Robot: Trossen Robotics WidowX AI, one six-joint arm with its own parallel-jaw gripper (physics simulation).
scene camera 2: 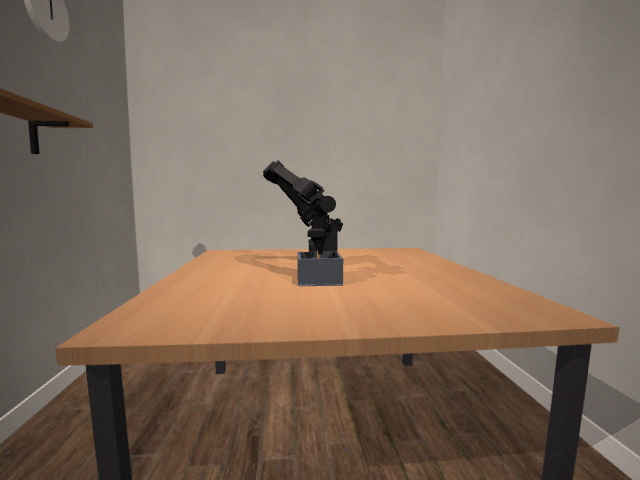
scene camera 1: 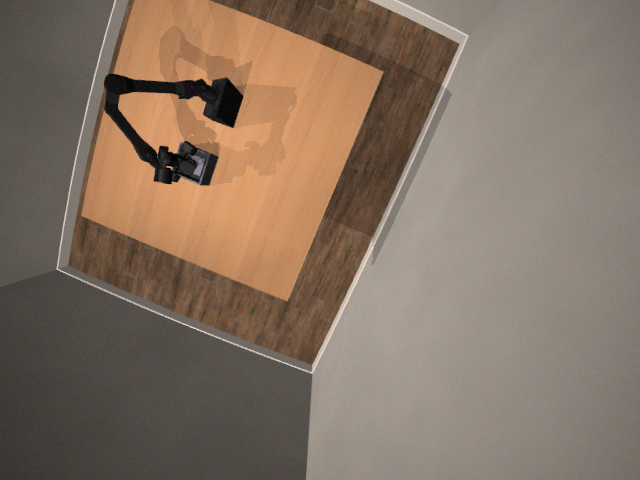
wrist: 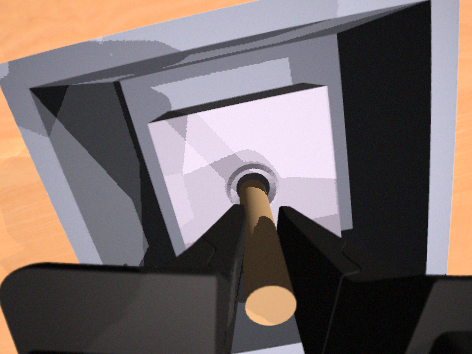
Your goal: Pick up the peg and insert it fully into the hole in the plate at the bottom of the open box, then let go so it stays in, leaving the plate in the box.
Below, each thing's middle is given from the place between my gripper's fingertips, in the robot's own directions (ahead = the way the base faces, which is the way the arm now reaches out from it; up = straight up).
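Scene:
Grey box (scene camera 2: 328, 271): my hand 1 cm to the left of it, 5 cm above it. From my hand: tan round peg (wrist: 269, 298), 1 cm to the right; pale square plate (wrist: 283, 135), 1 cm to the right, 7 cm below. Going by their middles, tan round peg nearest to my hand of the things named here.

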